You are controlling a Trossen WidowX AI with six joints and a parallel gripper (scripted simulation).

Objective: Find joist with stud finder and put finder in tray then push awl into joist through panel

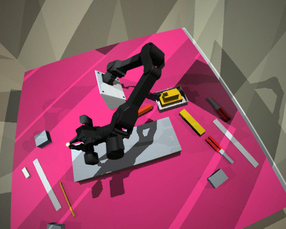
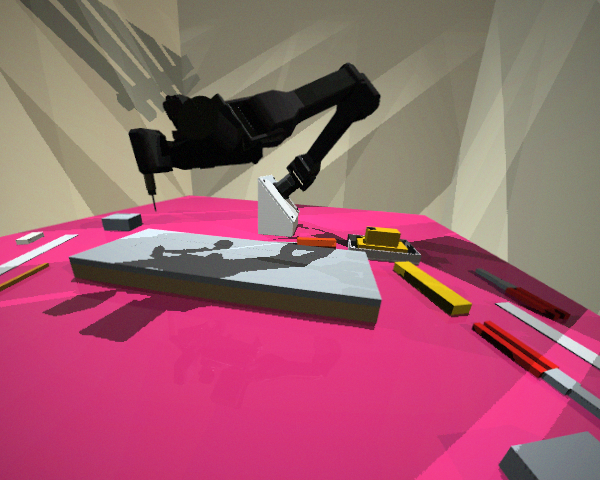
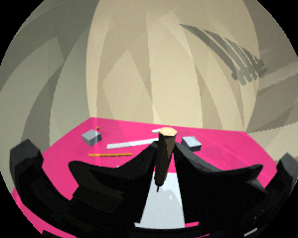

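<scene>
Now: gripper tip 10 mm to the right of the awl and 50 mm above it. Round my gripper tip: pencil 170 mm ahead, 140 mm to the right, 200 mm below; yellow stud finder 190 mm behind, 480 mm to the left, 160 mm below; white eraser 370 mm to the right, 200 mm below.
</scene>
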